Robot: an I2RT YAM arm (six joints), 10 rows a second.
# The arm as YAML. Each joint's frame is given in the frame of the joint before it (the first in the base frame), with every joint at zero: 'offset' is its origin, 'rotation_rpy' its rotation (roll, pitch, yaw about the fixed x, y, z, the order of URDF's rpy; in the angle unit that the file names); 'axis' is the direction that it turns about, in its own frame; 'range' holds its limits. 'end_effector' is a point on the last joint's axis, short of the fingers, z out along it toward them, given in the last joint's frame.
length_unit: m
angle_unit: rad
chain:
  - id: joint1
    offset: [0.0, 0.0, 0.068]
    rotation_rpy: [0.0, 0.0, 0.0]
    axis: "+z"
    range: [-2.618, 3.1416]
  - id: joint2
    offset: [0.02, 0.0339, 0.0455]
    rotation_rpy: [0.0, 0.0, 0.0]
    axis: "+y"
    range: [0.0, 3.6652]
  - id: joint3
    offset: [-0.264, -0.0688, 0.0]
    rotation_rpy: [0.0, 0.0, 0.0]
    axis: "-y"
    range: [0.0, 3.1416]
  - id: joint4
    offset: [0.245, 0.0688, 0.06]
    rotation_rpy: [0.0, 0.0, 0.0]
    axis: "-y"
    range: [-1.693, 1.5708]
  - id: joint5
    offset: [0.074, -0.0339, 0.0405]
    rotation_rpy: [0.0, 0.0, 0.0]
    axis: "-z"
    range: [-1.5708, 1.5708]
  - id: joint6
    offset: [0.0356, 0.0, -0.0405]
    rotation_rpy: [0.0, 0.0, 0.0]
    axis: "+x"
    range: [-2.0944, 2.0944]
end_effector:
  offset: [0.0, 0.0, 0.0]
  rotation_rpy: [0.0, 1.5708, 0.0]
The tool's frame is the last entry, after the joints.
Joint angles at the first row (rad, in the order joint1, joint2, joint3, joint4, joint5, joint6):
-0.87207 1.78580 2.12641 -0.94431 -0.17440 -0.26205
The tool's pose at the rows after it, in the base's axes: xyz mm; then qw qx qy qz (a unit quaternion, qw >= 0):
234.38 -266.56 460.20 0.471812 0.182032 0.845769 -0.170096
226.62 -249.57 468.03 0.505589 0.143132 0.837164 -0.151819
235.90 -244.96 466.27 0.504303 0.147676 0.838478 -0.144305
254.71 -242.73 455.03 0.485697 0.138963 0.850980 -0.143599
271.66 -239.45 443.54 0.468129 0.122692 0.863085 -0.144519
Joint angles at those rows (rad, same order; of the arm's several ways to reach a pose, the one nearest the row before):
-0.87683 1.69504 2.04630 -0.89390 -0.27549 -0.29660
-0.87134 1.62300 1.97947 -0.85031 -0.36577 -0.31260
-0.83948 1.63138 1.98249 -0.84901 -0.34335 -0.28535
-0.79093 1.66498 1.98356 -0.85288 -0.29693 -0.29702
-0.74786 1.69365 1.97820 -0.85286 -0.26128 -0.32171

